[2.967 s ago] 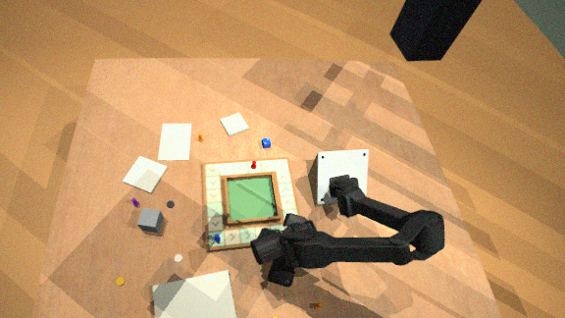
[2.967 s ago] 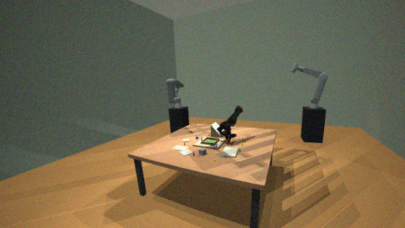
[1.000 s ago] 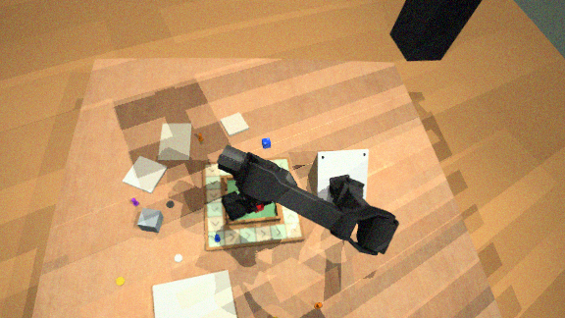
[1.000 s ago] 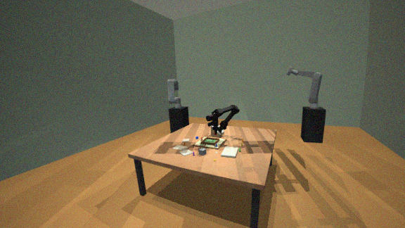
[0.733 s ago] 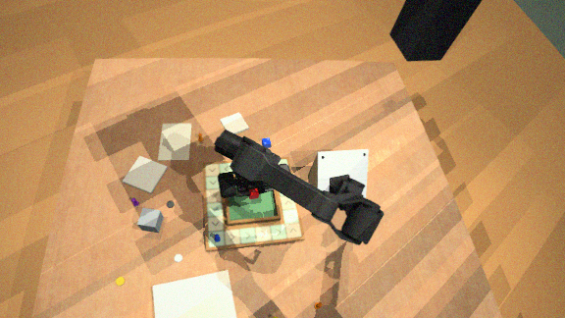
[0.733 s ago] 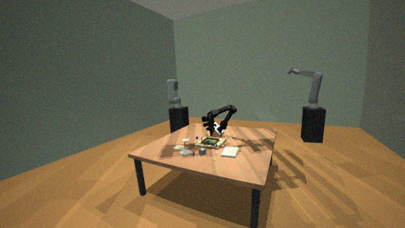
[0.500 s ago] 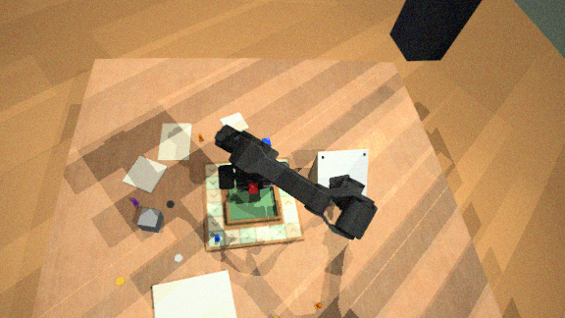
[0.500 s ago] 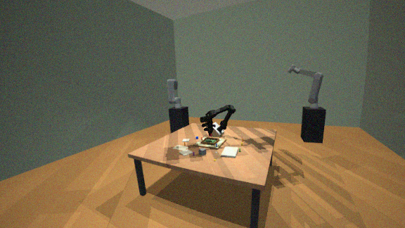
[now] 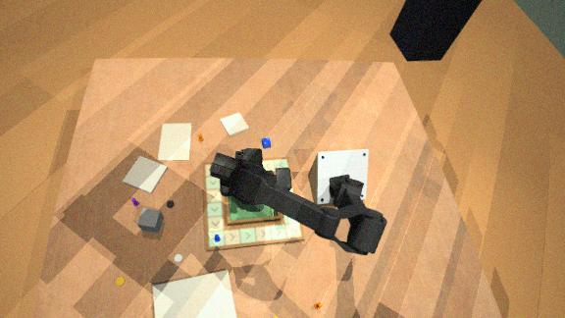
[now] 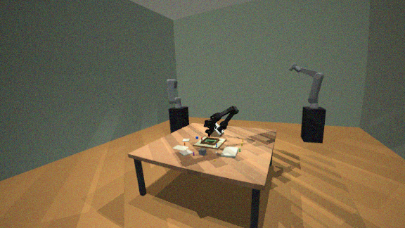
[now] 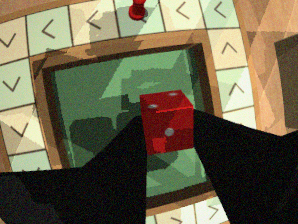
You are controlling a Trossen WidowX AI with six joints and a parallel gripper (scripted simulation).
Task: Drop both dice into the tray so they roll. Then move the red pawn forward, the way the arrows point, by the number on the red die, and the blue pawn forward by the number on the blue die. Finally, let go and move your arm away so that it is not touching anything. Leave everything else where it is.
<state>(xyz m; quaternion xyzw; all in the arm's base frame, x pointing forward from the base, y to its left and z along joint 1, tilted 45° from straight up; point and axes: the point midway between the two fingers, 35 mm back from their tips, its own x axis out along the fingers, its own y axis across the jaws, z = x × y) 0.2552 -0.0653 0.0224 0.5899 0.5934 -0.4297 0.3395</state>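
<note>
The blue die is 180 mm to the right of my gripper tip, 70 mm below it and 70 mm behind it. Also, from my gripper tip: red pawn (100 mm to the right, 50 mm below, 10 mm behind); then blue pawn (130 mm ahead, 120 mm to the left, 50 mm below); then red die (right at my gripper tip).
</note>
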